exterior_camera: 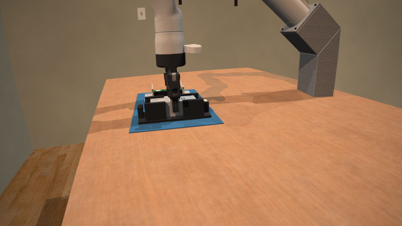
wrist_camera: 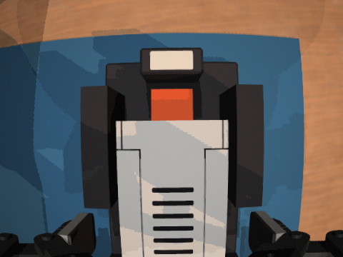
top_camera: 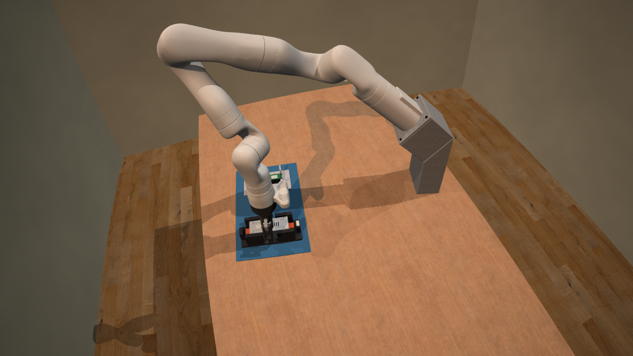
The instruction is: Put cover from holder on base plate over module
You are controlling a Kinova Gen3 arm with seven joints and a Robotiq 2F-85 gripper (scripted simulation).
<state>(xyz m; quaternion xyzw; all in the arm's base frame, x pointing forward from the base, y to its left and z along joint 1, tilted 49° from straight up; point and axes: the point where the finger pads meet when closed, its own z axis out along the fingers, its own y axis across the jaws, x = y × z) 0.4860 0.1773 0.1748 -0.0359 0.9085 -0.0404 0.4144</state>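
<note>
The light grey cover lies right at my hand.
</note>
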